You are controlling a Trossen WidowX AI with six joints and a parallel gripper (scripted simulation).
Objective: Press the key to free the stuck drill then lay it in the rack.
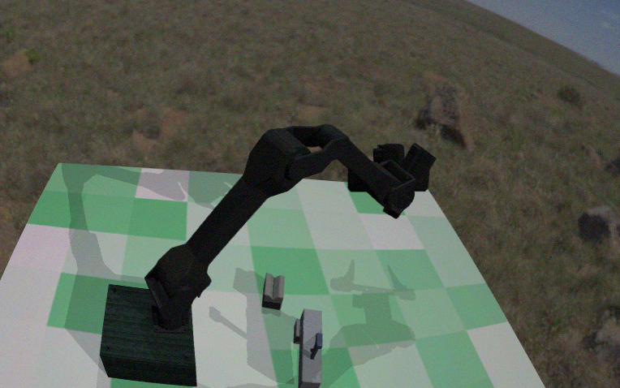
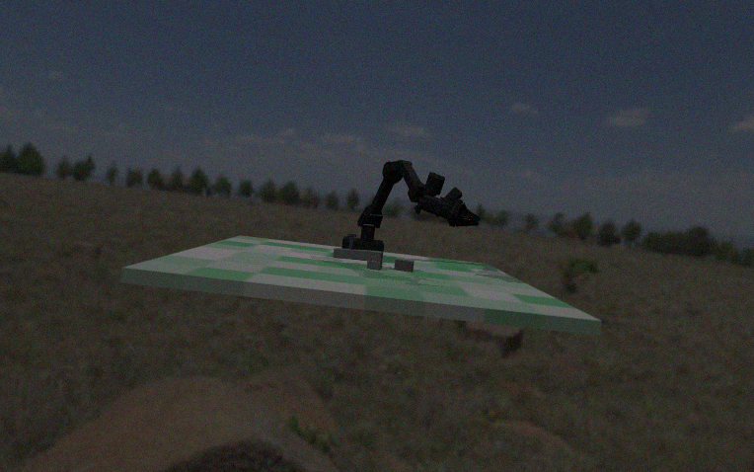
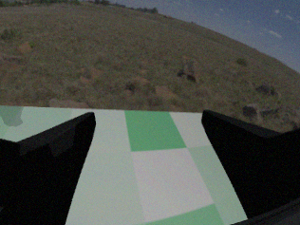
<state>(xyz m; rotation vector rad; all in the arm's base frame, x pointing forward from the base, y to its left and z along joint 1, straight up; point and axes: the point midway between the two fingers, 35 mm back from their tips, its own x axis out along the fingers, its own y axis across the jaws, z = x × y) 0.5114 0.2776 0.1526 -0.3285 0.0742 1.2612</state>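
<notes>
Now: the blue key 270 mm behind my gripper tip, 400 mm to the right of it and 140 mm below it. Also, from my gripper tip: drill: 250 mm behind, 340 mm to the right, 180 mm below; rack: 280 mm behind, 180 mm to the right, 210 mm below; grey housing block: 260 mm behind, 360 mm to the right, 190 mm below.
</notes>
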